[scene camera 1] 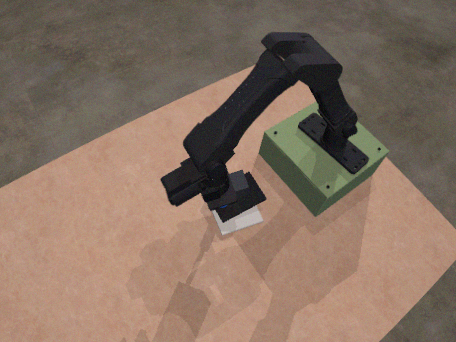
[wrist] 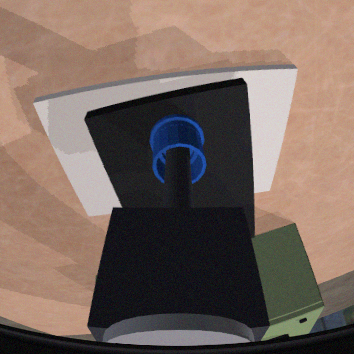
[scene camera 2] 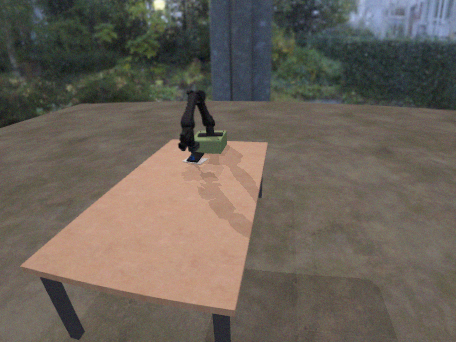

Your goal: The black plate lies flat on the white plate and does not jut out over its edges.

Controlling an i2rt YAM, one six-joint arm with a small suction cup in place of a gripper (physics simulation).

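Pixels of known places: hand, its tool point: point(wrist: 177, 130) point(scene camera 2: 193, 160); arm's base, origin of its link: point(scene camera 1: 332, 143) point(scene camera 2: 210, 135).
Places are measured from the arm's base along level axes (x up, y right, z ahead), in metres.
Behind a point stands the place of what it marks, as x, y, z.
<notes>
The black plate point(scene camera 1: 246, 201) @(-0.081, 0.041, 0.257) point(scene camera 2: 198, 157) @(-0.085, 0.043, 0.280) point(wrist: 220, 125) @(-0.089, 0.104, 0.300) hangs from my suction cup point(scene camera 1: 223, 206) point(scene camera 2: 193, 158) point(wrist: 177, 137), which sits against its upper face. The white plate point(scene camera 1: 241, 223) @(-0.104, 0.010, 0.298) point(scene camera 2: 204, 161) @(-0.111, -0.001, 0.291) point(wrist: 274, 115) @(-0.104, 0.138, 0.278) lies flat on the table below it. The black plate is above the white plate and looks slightly tilted; I cannot tell the exact gap. In the wrist view, white shows beyond its far edge and at both sides, and its near part reaches past the white plate's near edge. The wrist housing hides some of that near part.
The green base block point(scene camera 1: 287, 165) @(-0.039, 0.039, 0.123) point(scene camera 2: 212, 145) @(-0.043, -0.036, 0.129) point(wrist: 285, 260) @(-0.071, 0.119, 0.116) stands close to the plates and carries the arm. The wooden table top point(scene camera 1: 100, 225) @(-0.110, 0.222, 0.577) point(scene camera 2: 150, 225) @(-0.110, 0.098, 1.093) point(wrist: 320, 40) @(-0.110, 0.179, 0.317) extends around them, with shadows of the arm on it.
</notes>
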